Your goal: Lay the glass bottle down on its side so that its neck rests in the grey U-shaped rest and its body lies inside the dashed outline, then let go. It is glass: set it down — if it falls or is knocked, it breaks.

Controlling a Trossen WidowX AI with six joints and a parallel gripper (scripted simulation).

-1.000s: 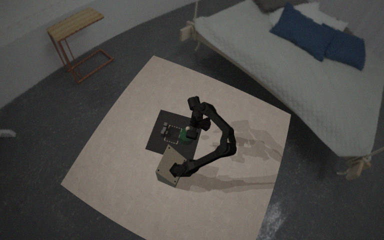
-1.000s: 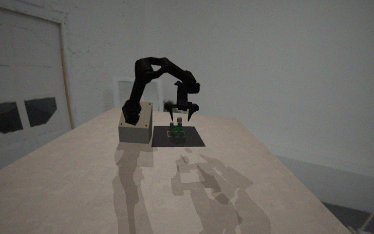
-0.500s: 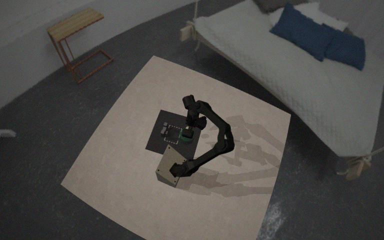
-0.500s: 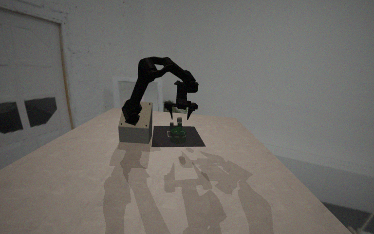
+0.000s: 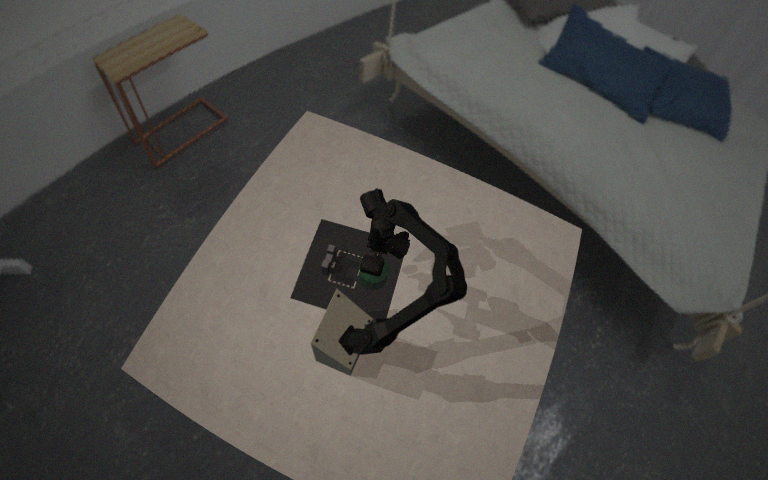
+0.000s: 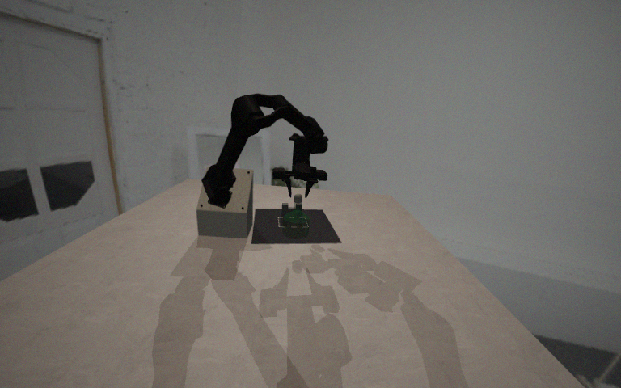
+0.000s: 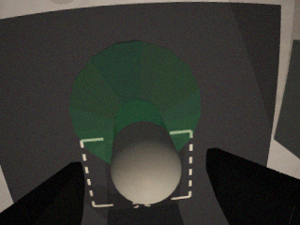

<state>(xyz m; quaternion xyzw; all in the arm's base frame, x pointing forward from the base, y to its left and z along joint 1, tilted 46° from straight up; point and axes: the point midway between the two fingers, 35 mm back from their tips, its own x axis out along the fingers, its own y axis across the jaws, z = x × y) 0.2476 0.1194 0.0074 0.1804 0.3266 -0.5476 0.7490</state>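
My gripper tip is now 50 mm above the green glass bottle. The rest, counted from my gripper tip: dark mat: 140 mm below, 80 mm to the left, 20 mm behind.
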